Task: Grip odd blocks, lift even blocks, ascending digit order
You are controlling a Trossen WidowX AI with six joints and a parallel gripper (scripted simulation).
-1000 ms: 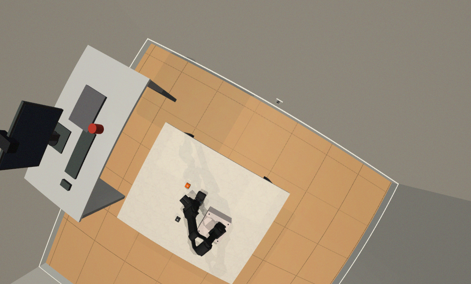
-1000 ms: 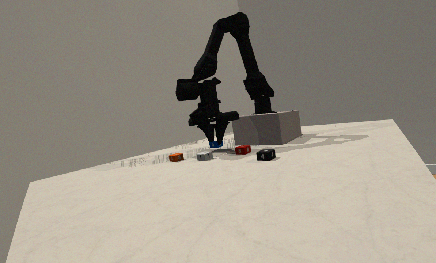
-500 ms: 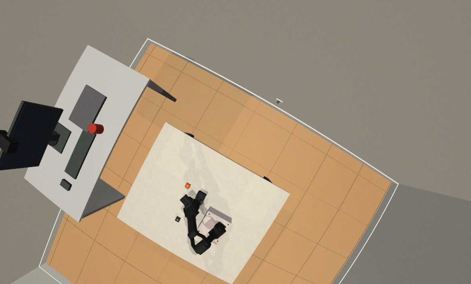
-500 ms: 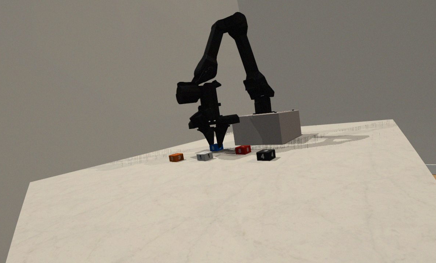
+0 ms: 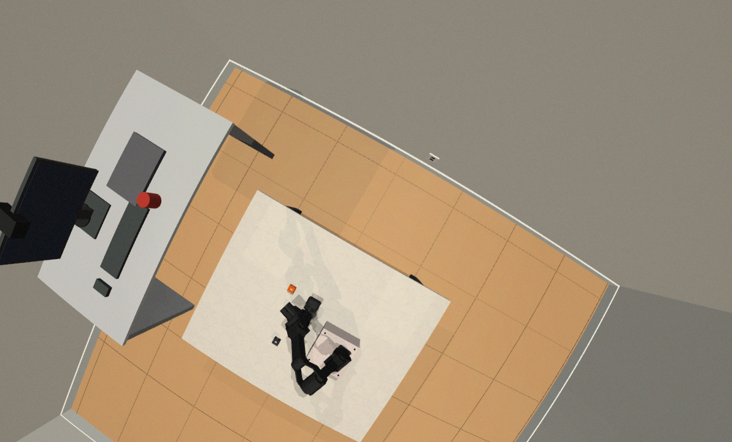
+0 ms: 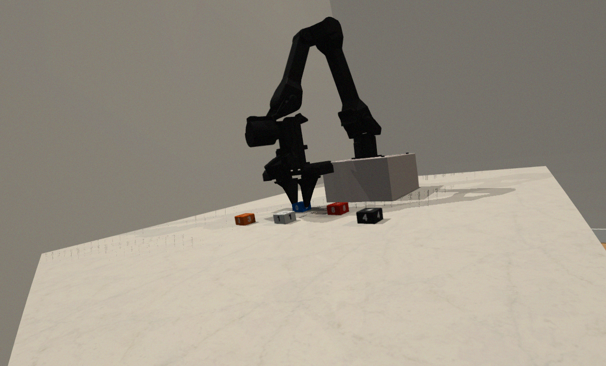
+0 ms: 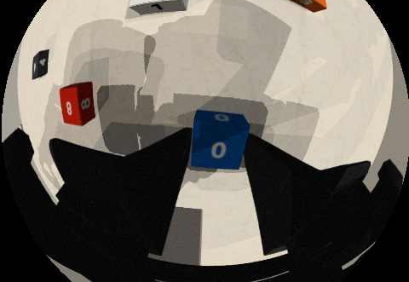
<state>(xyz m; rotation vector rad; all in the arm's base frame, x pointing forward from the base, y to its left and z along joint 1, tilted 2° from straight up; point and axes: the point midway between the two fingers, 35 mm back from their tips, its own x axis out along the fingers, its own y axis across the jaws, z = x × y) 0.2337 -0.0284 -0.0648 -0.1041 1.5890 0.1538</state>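
Right now my gripper tip is right at the blue block. Also, from my gripper tip: orange block 14 cm ahead, 3 cm to the right; white block 9 cm ahead, 6 cm to the left; red block 12 cm to the left.
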